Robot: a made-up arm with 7 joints. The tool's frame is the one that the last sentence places. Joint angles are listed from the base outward.
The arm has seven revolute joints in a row. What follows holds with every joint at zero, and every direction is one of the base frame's. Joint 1 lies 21.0 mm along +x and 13.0 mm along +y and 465.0 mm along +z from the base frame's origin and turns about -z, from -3.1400 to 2.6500 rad. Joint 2 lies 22.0 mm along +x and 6.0 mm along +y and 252.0 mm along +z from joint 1 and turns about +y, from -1.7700 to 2.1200 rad. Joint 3 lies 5.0 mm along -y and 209.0 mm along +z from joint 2 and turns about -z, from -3.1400 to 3.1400 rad. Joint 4 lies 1.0 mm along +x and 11.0 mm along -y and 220.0 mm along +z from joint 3 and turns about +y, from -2.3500 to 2.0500 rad. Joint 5 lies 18.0 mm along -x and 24.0 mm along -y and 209.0 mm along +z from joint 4 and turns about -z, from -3.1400 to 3.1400 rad. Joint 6 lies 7.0 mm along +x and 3.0 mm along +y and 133.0 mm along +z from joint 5 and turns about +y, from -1.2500 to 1.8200 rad. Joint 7 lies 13.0 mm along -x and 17.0 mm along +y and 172.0 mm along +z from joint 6 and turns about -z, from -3.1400 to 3.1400 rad. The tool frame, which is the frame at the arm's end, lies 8.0 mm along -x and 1.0 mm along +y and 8.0 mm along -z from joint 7; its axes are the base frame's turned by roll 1.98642, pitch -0.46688 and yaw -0.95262 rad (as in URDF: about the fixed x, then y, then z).
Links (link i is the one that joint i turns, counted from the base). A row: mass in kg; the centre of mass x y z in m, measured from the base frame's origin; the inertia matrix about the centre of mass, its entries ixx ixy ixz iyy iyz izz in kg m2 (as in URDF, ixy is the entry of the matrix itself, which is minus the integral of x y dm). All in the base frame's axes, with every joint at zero. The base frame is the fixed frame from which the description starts. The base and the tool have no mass.
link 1: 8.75; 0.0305 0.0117 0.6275; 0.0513 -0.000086 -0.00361 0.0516 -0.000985 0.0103
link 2: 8.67; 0.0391 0.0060 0.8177; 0.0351 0 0 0.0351 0.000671 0.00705
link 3: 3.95; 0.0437 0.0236 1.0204; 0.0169 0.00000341 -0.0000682 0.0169 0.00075 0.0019
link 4: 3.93; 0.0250 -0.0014 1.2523; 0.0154 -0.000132 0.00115 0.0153 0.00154 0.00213
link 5: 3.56; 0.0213 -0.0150 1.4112; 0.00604 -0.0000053 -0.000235 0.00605 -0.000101 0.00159
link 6: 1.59; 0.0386 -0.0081 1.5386; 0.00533 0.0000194 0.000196 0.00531 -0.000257 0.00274
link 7: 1.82; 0.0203 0.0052 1.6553; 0.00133 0 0 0.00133 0 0.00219
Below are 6 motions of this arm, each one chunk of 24 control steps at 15 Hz.
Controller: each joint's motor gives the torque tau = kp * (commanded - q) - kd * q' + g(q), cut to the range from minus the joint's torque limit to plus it. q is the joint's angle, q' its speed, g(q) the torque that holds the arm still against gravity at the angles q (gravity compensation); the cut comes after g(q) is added. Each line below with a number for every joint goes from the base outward.
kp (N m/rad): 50 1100 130 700 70 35 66
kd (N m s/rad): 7.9 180 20 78 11 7 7.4
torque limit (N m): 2 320 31 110 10 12 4.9
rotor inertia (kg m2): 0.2 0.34 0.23 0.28 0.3 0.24 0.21
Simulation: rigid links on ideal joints. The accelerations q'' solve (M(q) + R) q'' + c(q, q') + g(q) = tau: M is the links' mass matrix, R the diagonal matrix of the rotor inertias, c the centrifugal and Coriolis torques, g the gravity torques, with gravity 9.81 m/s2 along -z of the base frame. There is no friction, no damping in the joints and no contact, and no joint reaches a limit. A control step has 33 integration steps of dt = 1/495 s. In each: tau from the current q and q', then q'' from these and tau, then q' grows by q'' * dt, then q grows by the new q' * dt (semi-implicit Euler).
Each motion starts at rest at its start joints. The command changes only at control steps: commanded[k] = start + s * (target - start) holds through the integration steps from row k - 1 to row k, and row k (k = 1, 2, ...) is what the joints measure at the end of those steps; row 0 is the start. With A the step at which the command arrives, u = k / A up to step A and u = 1 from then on. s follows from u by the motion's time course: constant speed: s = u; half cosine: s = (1 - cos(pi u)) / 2; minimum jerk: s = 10 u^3 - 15 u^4 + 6 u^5; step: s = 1 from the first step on.
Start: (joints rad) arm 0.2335 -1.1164 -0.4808 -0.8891 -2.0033 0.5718 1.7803
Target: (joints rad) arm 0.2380 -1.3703 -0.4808 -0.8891 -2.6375 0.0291 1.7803
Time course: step
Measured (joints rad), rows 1 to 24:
1: 0.2438 -1.1806 -0.5057 -0.8748 -2.0674 0.4827 1.7813
2: 0.2495 -1.2488 -0.4929 -0.8831 -2.2473 0.3446 1.7813
3: 0.2499 -1.2968 -0.4776 -0.8905 -2.4028 0.2450 1.7804
4: 0.2482 -1.3267 -0.4696 -0.8933 -2.4997 0.1787 1.7799
5: 0.2460 -1.3445 -0.4679 -0.8934 -2.5568 0.1332 1.7799
6: 0.2436 -1.3549 -0.4695 -0.8925 -2.5903 0.1009 1.7800
7: 0.2412 -1.3609 -0.4723 -0.8914 -2.6099 0.0778 1.7801
8: 0.2387 -1.3645 -0.4750 -0.8906 -2.6214 0.0616 1.7802
9: 0.2363 -1.3666 -0.4772 -0.8900 -2.6281 0.0504 1.7802
10: 0.2340 -1.3680 -0.4788 -0.8896 -2.6321 0.0429 1.7802
11: 0.2320 -1.3688 -0.4800 -0.8894 -2.6344 0.0379 1.7803
12: 0.2305 -1.3693 -0.4807 -0.8893 -2.6357 0.0347 1.7803
13: 0.2293 -1.3697 -0.4812 -0.8893 -2.6365 0.0326 1.7803
14: 0.2286 -1.3699 -0.4815 -0.8893 -2.6369 0.0313 1.7803
15: 0.2284 -1.3700 -0.4817 -0.8892 -2.6372 0.0305 1.7803
16: 0.2285 -1.3701 -0.4817 -0.8892 -2.6373 0.0300 1.7803
17: 0.2291 -1.3702 -0.4817 -0.8892 -2.6374 0.0297 1.7803
18: 0.2300 -1.3702 -0.4816 -0.8892 -2.6374 0.0294 1.7803
19: 0.2311 -1.3703 -0.4815 -0.8892 -2.6375 0.0293 1.7803
20: 0.2325 -1.3703 -0.4814 -0.8892 -2.6375 0.0292 1.7803
21: 0.2339 -1.3703 -0.4812 -0.8891 -2.6375 0.0292 1.7803
22: 0.2353 -1.3703 -0.4811 -0.8891 -2.6375 0.0292 1.7803
23: 0.2368 -1.3703 -0.4809 -0.8891 -2.6375 0.0291 1.7803
24: 0.2381 -1.3703 -0.4808 -0.8891 -2.6375 0.0291 1.7803

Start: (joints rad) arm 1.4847 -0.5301 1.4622 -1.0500 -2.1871 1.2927 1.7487
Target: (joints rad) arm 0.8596 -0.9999 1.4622 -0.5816 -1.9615 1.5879 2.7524
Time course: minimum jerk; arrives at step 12
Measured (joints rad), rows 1 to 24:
1: 1.4850 -0.5308 1.4625 -1.0490 -2.1869 1.2931 1.7504
2: 1.4869 -0.5355 1.4646 -1.0424 -2.1852 1.2958 1.7626
3: 1.4928 -0.5487 1.4684 -1.0244 -2.1794 1.3033 1.7975
4: 1.5057 -0.5737 1.4727 -0.9918 -2.1674 1.3175 1.8630
5: 1.5264 -0.6116 1.4768 -0.9445 -2.1482 1.3390 1.9602
6: 1.5529 -0.6609 1.4802 -0.8857 -2.1223 1.3671 2.0849
7: 1.5811 -0.7181 1.4821 -0.8205 -2.0920 1.4000 2.2272
8: 1.6062 -0.7784 1.4812 -0.7558 -2.0603 1.4349 2.3725
9: 1.6237 -0.8365 1.4769 -0.6980 -2.0310 1.4688 2.5041
10: 1.6309 -0.8873 1.4699 -0.6523 -2.0070 1.4988 2.6093
11: 1.6266 -0.9270 1.4619 -0.6213 -1.9899 1.5231 2.6814
12: 1.6121 -0.9546 1.4554 -0.6036 -1.9796 1.5413 2.7216
13: 1.5899 -0.9723 1.4522 -0.5941 -1.9739 1.5546 2.7402
14: 1.5623 -0.9833 1.4520 -0.5890 -1.9705 1.5642 2.7478
15: 1.5307 -0.9900 1.4534 -0.5861 -1.9681 1.5711 2.7507
16: 1.4958 -0.9940 1.4554 -0.5845 -1.9664 1.5759 2.7518
17: 1.4579 -0.9964 1.4572 -0.5836 -1.9652 1.5792 2.7522
18: 1.4173 -0.9978 1.4586 -0.5831 -1.9643 1.5814 2.7524
19: 1.3740 -0.9988 1.4597 -0.5828 -1.9637 1.5827 2.7524
20: 1.3282 -0.9994 1.4603 -0.5826 -1.9634 1.5836 2.7524
21: 1.2798 -0.9998 1.4607 -0.5825 -1.9632 1.5840 2.7524
22: 1.2289 -1.0001 1.4609 -0.5824 -1.9632 1.5841 2.7524
23: 1.1755 -1.0003 1.4609 -0.5824 -1.9631 1.5841 2.7524
24: 1.1196 -1.0005 1.4609 -0.5823 -1.9631 1.5840 2.7525

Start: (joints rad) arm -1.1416 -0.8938 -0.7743 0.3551 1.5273 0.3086 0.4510
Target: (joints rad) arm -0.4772 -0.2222 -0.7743 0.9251 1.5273 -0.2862 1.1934
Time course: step
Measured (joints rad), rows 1 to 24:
1: -1.2182 -0.8256 -0.7997 0.4996 1.5357 0.1691 0.5047
2: -1.3879 -0.6278 -0.7993 0.6868 1.5350 -0.0049 0.6615
3: -1.5805 -0.4637 -0.7205 0.8029 1.5374 -0.0686 0.8955
4: -1.7162 -0.3623 -0.6678 0.8637 1.5402 -0.0906 1.0619
5: -1.7339 -0.3047 -0.6758 0.8963 1.5388 -0.1241 1.1406
6: -1.6645 -0.2727 -0.7124 0.9133 1.5352 -0.1705 1.1729
7: -1.5570 -0.2545 -0.7453 0.9213 1.5318 -0.2139 1.1854
8: -1.4331 -0.2436 -0.7665 0.9247 1.5295 -0.2460 1.1902
9: -1.2972 -0.2367 -0.7787 0.9261 1.5281 -0.2670 1.1920
10: -1.1487 -0.2323 -0.7856 0.9267 1.5274 -0.2799 1.1927
11: -0.9867 -0.2293 -0.7897 0.9271 1.5271 -0.2877 1.1929
12: -0.8156 -0.2269 -0.7910 0.9278 1.5271 -0.2918 1.1930
13: -0.6615 -0.2236 -0.7860 0.9288 1.5280 -0.2903 1.1931
14: -0.5212 -0.2213 -0.7804 0.9291 1.5289 -0.2867 1.1932
15: -0.3929 -0.2199 -0.7761 0.9290 1.5293 -0.2833 1.1932
16: -0.2772 -0.2192 -0.7728 0.9285 1.5295 -0.2808 1.1933
17: -0.1747 -0.2188 -0.7703 0.9281 1.5295 -0.2790 1.1933
18: -0.0861 -0.2187 -0.7685 0.9277 1.5295 -0.2778 1.1934
19: -0.0117 -0.2187 -0.7671 0.9273 1.5294 -0.2770 1.1934
20: 0.0481 -0.2187 -0.7660 0.9269 1.5293 -0.2764 1.1934
21: 0.0932 -0.2188 -0.7651 0.9267 1.5292 -0.2760 1.1934
22: 0.1235 -0.2189 -0.7644 0.9265 1.5291 -0.2757 1.1935
23: 0.1388 -0.2190 -0.7639 0.9263 1.5290 -0.2755 1.1935
24: 0.1392 -0.2191 -0.7636 0.9262 1.5290 -0.2754 1.1935

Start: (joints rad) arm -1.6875 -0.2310 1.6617 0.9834 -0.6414 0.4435 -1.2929
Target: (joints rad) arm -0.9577 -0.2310 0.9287 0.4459 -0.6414 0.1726 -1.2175
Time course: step
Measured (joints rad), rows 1 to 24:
1: -1.7149 -0.2452 1.5834 0.8300 -0.6214 0.4269 -1.2685
2: -1.6828 -0.2403 1.3545 0.6471 -0.6234 0.3525 -1.2417
3: -1.6339 -0.2285 1.1687 0.5457 -0.6371 0.2849 -1.2267
4: -1.5775 -0.2239 1.0619 0.4960 -0.6439 0.2437 -1.2205
5: -1.5019 -0.2240 1.0048 0.4720 -0.6453 0.2194 -1.2184
6: -1.4024 -0.2255 0.9737 0.4603 -0.6446 0.2042 -1.2178
7: -1.2795 -0.2270 0.9563 0.4545 -0.6435 0.1946 -1.2177
8: -1.1549 -0.2295 0.9474 0.4501 -0.6427 0.1869 -1.2176
9: -1.0493 -0.2319 0.9430 0.4470 -0.6423 0.1790 -1.2176
10: -0.9609 -0.2334 0.9401 0.4452 -0.6422 0.1728 -1.2175
11: -0.8900 -0.2341 0.9378 0.4443 -0.6421 0.1689 -1.2175
12: -0.8374 -0.2343 0.9359 0.4438 -0.6420 0.1666 -1.2175
13: -0.8036 -0.2343 0.9345 0.4435 -0.6420 0.1654 -1.2174
14: -0.7892 -0.2342 0.9334 0.4434 -0.6420 0.1648 -1.2174
15: -0.7943 -0.2341 0.9327 0.4433 -0.6419 0.1645 -1.2174
16: -0.8191 -0.2340 0.9323 0.4433 -0.6419 0.1644 -1.2174
17: -0.8601 -0.2339 0.9320 0.4438 -0.6419 0.1646 -1.2174
18: -0.8988 -0.2329 0.9310 0.4451 -0.6417 0.1664 -1.2175
19: -0.9271 -0.2317 0.9297 0.4463 -0.6415 0.1695 -1.2175
20: -0.9450 -0.2307 0.9286 0.4469 -0.6413 0.1723 -1.2175
21: -0.9548 -0.2302 0.9279 0.4470 -0.6412 0.1742 -1.2175
22: -0.9591 -0.2301 0.9277 0.4468 -0.6412 0.1750 -1.2175
23: -0.9604 -0.2302 0.9278 0.4466 -0.6412 0.1750 -1.2175
24: -0.9601 -0.2304 0.9280 0.4463 -0.6413 0.1746 -1.2175

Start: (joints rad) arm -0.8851 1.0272 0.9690 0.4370 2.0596 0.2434 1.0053
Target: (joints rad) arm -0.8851 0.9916 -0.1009 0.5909 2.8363 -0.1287 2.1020
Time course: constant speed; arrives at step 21
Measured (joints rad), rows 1 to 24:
1: -0.8850 1.0257 0.9541 0.4398 2.0693 0.2421 1.0232
2: -0.8846 1.0242 0.9258 0.4446 2.0896 0.2365 1.0593
3: -0.8836 1.0229 0.8885 0.4508 2.1167 0.2266 1.1049
4: -0.8821 1.0217 0.8457 0.4577 2.1478 0.2132 1.1545
5: -0.8803 1.0205 0.7995 0.4650 2.1813 0.1977 1.2057
6: -0.8782 1.0193 0.7514 0.4724 2.2161 0.1809 1.2576
7: -0.8760 1.0180 0.7021 0.4798 2.2519 0.1635 1.3097
8: -0.8738 1.0166 0.6522 0.4872 2.2881 0.1458 1.3618
9: -0.8716 1.0151 0.6019 0.4946 2.3246 0.1281 1.4140
10: -0.8697 1.0136 0.5514 0.5020 2.3614 0.1103 1.4663
11: -0.8680 1.0120 0.5008 0.5094 2.3982 0.0925 1.5185
12: -0.8667 1.0104 0.4501 0.5167 2.4351 0.0748 1.5707
13: -0.8656 1.0088 0.3993 0.5240 2.4720 0.0570 1.6229
14: -0.8650 1.0071 0.3485 0.5314 2.5090 0.0392 1.6751
15: -0.8647 1.0055 0.2977 0.5387 2.5460 0.0215 1.7274
16: -0.8648 1.0038 0.2468 0.5460 2.5830 0.0037 1.7796
17: -0.8652 1.0022 0.1959 0.5533 2.6200 -0.0141 1.8318
18: -0.8659 1.0005 0.1449 0.5607 2.6570 -0.0318 1.8840
19: -0.8669 0.9988 0.0940 0.5680 2.6940 -0.0496 1.9363
20: -0.8682 0.9972 0.0430 0.5753 2.7310 -0.0674 1.9885
21: -0.8696 0.9955 -0.0080 0.5826 2.7680 -0.0852 2.0407
22: -0.8743 0.9948 -0.0435 0.5871 2.7954 -0.1011 2.0751
23: -0.8815 0.9942 -0.0659 0.5893 2.8121 -0.1124 2.0913
24: -0.8900 0.9936 -0.0800 0.5904 2.8220 -0.1196 2.0980

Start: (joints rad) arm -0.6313 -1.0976 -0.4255 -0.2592 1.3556 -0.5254 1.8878
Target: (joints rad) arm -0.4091 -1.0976 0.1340 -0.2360 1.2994 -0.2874 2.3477
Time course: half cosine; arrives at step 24
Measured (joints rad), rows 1 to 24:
1: -0.6314 -1.0976 -0.4248 -0.2592 1.3555 -0.5252 1.8885
2: -0.6315 -1.0976 -0.4219 -0.2590 1.3552 -0.5243 1.8912
3: -0.6316 -1.0975 -0.4161 -0.2587 1.3547 -0.5224 1.8969
4: -0.6316 -1.0975 -0.4067 -0.2583 1.3537 -0.5190 1.9060
5: -0.6310 -1.0975 -0.3935 -0.2577 1.3523 -0.5140 1.9186
6: -0.6297 -1.0975 -0.3765 -0.2570 1.3506 -0.5073 1.9346
7: -0.6273 -1.0975 -0.3559 -0.2561 1.3485 -0.4991 1.9537
8: -0.6235 -1.0975 -0.3318 -0.2550 1.3460 -0.4894 1.9756
9: -0.6183 -1.0975 -0.3046 -0.2538 1.3433 -0.4783 2.0000
10: -0.6115 -1.0976 -0.2747 -0.2525 1.3403 -0.4661 2.0263
11: -0.6032 -1.0976 -0.2426 -0.2511 1.3371 -0.4530 2.0542
12: -0.5932 -1.0976 -0.2088 -0.2497 1.3337 -0.4390 2.0832
13: -0.5815 -1.0977 -0.1740 -0.2482 1.3302 -0.4245 2.1128
14: -0.5681 -1.0977 -0.1388 -0.2467 1.3267 -0.4097 2.1425
15: -0.5528 -1.0978 -0.1037 -0.2452 1.3232 -0.3947 2.1717
16: -0.5358 -1.0978 -0.0694 -0.2437 1.3198 -0.3800 2.2001
17: -0.5170 -1.0978 -0.0362 -0.2423 1.3165 -0.3657 2.2270
18: -0.4971 -1.0978 -0.0049 -0.2410 1.3133 -0.3524 2.2520
19: -0.4764 -1.0978 0.0242 -0.2399 1.3104 -0.3401 2.2748
20: -0.4554 -1.0978 0.0504 -0.2388 1.3078 -0.3291 2.2949
21: -0.4348 -1.0978 0.0732 -0.2380 1.3055 -0.3196 2.3119
22: -0.4151 -1.0978 0.0924 -0.2373 1.3036 -0.3116 2.3256
23: -0.3968 -1.0978 0.1074 -0.2368 1.3021 -0.3053 2.3358
24: -0.3798 -1.0978 0.1180 -0.2365 1.3010 -0.3005 2.3422

